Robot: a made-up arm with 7 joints.
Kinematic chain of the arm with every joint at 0, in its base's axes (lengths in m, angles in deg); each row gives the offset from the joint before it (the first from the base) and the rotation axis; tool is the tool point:
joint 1: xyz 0 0 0.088 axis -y
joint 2: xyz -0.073 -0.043 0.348 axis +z
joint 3: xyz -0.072 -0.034 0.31 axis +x
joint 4: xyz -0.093 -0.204 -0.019 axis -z
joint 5: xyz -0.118 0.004 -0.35 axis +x
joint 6: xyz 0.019 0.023 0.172 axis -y
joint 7: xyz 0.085 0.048 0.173 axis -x
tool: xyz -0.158 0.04 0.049
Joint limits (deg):
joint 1: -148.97..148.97
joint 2: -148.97..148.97
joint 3: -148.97..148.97
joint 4: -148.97..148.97
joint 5: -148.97..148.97
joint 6: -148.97..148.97
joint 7: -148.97..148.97
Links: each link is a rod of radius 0.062 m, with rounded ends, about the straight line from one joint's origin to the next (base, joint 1, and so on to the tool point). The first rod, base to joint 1, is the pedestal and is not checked.
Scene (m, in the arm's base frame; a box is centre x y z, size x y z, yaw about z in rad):
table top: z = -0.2
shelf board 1: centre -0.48 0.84 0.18 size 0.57 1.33 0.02 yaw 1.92
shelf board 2: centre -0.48 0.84 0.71 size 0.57 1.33 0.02 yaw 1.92
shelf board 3: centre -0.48 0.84 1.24 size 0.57 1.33 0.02 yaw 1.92
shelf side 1: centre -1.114 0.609 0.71 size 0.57 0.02 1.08 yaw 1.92
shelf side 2: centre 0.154 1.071 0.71 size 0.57 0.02 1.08 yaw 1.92
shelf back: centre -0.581 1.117 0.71 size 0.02 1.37 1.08 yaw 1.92
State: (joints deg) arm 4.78 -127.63 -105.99 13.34 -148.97 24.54 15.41
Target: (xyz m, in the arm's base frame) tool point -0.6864 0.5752 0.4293
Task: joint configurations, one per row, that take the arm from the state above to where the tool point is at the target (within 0.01 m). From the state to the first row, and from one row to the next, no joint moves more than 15 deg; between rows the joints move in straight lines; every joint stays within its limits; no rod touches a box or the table.
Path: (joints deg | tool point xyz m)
1: -5.29 -119.95 -103.79 19.34 -140.72 22.35 15.00 | -0.4404 0.6257 0.9648
2: -15.36 -112.28 -101.59 25.34 -132.48 20.16 14.59 | -0.4071 0.5150 0.9680
3: -25.43 -104.60 -99.38 31.34 -124.23 17.96 14.18 | -0.3468 0.3753 0.9822
4: -13.22 -105.30 -86.46 33.95 -119.32 16.95 12.82 | -0.5361 0.3417 0.7108
5: -1.00 -106.01 -73.54 36.56 -114.41 15.94 11.45 | -0.5840 0.2941 0.4293
6: 8.01 -112.02 -78.35 30.25 -124.06 18.44 12.39 | -0.6446 0.4412 0.4170
7: 17.02 -118.03 -83.16 23.94 -133.72 20.94 13.32 | -0.6864 0.5752 0.4293

